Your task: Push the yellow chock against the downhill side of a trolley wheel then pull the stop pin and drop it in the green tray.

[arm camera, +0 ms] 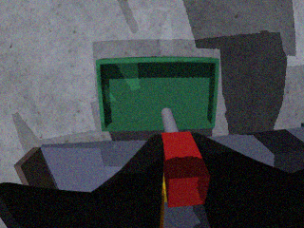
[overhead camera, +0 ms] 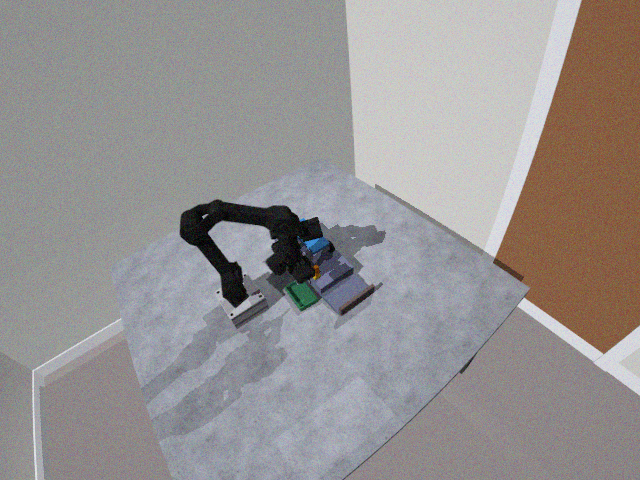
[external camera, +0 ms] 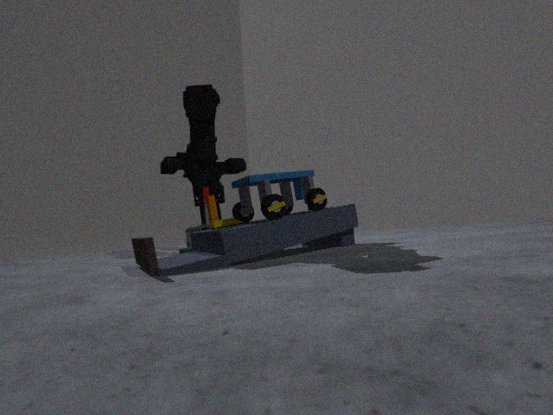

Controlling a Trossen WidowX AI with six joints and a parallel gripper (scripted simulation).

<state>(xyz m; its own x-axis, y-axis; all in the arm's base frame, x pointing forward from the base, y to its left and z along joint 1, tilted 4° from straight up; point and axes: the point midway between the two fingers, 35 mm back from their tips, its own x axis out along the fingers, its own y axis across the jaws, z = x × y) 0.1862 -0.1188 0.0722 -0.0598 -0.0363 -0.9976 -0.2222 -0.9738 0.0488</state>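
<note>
Right now my gripper tip is 12 cm above the green tray. Also, from my gripper tip: blue-topped trolley (14 cm ahead, 8 cm to the left, 1 cm below); red-headed stop pin (right at my gripper tip); yellow chock (7 cm ahead, 3 cm below).
</note>
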